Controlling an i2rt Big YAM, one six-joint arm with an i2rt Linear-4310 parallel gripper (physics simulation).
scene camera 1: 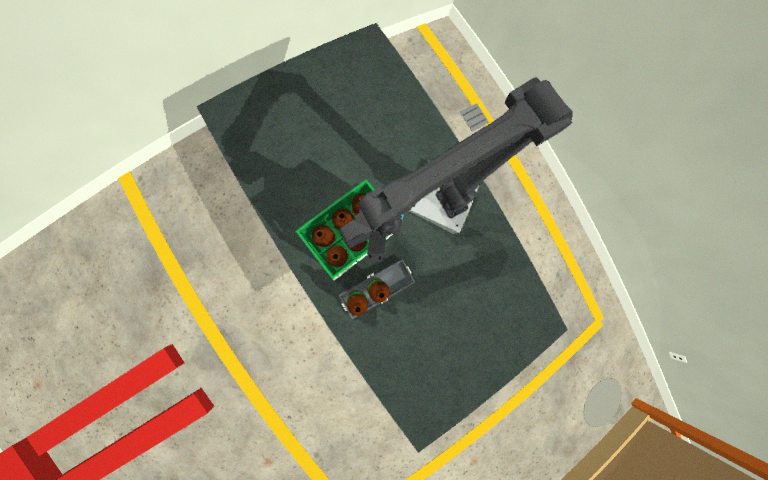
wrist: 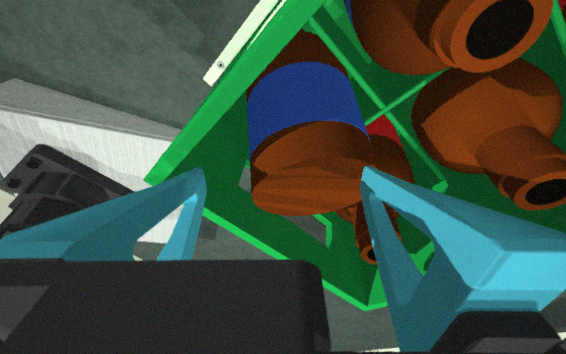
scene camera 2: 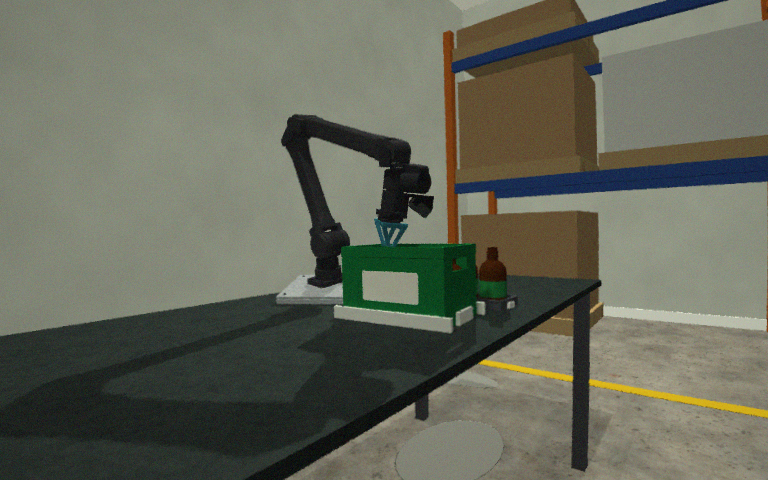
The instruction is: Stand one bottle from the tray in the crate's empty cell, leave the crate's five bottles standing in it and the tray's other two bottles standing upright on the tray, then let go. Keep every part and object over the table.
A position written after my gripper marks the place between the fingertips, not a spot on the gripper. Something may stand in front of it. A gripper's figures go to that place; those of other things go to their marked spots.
Scene:
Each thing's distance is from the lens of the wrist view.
my gripper (wrist: pixel 283 177): 13 cm
blue-labelled bottle (wrist: pixel 308 145): 12 cm
blue-labelled bottle (wrist: pixel 413 45): 15 cm

